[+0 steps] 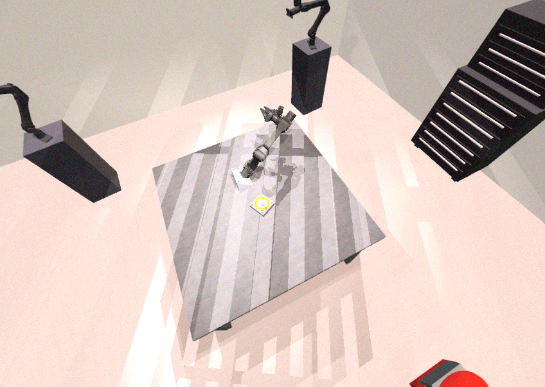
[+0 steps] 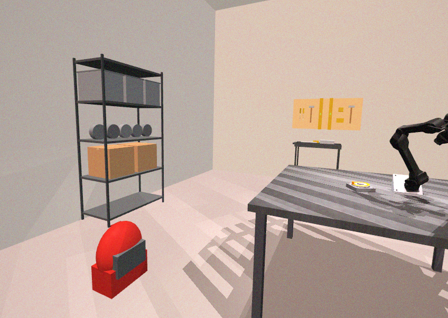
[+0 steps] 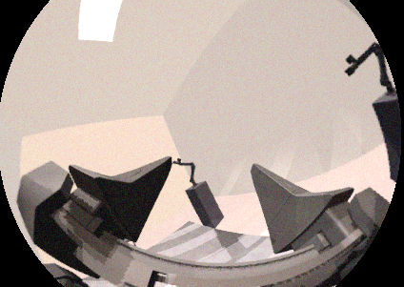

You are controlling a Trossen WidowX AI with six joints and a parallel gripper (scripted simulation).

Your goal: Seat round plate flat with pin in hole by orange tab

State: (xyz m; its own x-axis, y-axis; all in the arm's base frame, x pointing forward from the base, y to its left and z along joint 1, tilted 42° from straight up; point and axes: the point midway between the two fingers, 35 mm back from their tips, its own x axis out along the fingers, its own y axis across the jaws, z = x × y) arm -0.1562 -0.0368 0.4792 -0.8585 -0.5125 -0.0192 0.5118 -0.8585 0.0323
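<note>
Right now the base is 440 mm below my gripper tip, 410 mm ahead of it and 270 mm to the right of it.
</note>
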